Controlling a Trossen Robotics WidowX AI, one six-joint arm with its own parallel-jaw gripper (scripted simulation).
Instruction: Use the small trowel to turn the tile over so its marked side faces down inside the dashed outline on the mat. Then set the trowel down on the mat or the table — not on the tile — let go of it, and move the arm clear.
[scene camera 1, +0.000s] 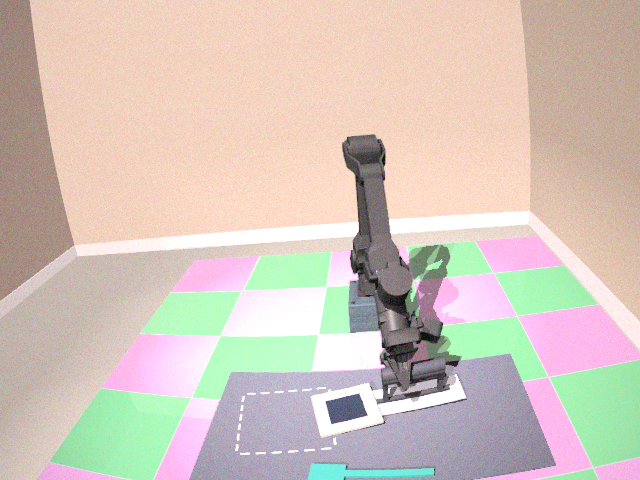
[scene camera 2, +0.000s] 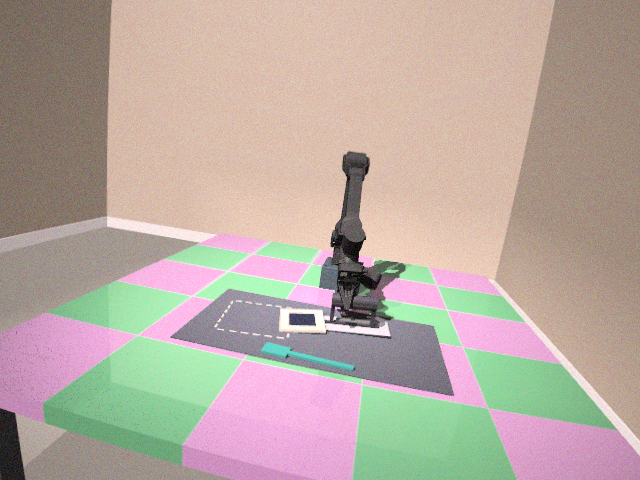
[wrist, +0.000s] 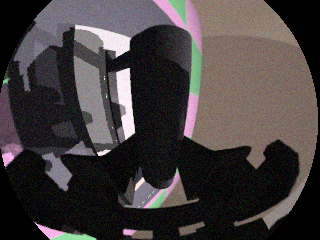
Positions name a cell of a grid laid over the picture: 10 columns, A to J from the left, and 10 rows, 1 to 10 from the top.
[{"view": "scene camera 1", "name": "my gripper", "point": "G9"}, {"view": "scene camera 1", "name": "trowel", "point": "G9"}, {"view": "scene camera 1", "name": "tile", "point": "F9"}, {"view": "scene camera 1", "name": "grey mat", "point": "H9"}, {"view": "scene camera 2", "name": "my gripper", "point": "F7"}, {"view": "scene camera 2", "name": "trowel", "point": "F7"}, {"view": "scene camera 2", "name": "tile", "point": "E7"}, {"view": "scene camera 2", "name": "teal flat tool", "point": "E8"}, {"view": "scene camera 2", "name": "grey mat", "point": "G8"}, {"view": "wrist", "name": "my gripper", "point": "E6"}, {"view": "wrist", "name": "trowel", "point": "E4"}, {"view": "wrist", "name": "grey mat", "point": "B5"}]
